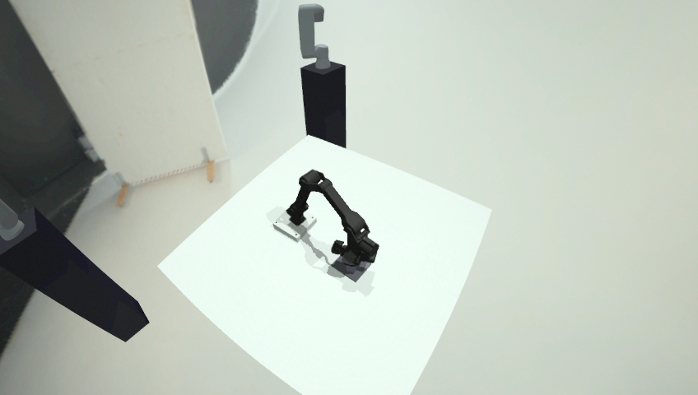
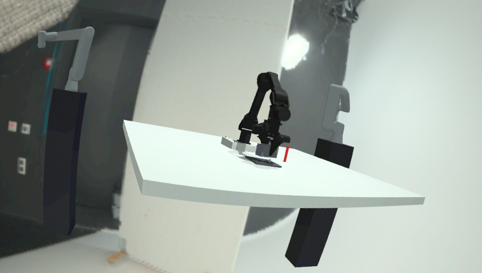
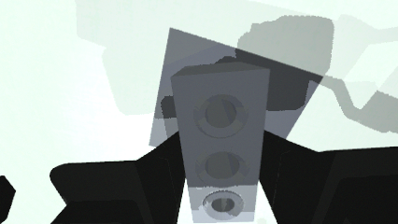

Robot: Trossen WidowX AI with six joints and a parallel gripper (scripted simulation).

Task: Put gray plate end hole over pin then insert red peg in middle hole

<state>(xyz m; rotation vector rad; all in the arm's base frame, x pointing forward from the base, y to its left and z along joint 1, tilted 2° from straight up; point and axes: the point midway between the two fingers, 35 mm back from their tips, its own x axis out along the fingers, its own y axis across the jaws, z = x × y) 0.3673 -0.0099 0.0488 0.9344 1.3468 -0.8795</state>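
Right now my gripper tip is 1 cm past the dark square base, 1 cm to the right of it and 3 cm above it. Also, from my gripper tip: red peg: 15 cm behind, 16 cm to the left; gray plate: 3 cm above.
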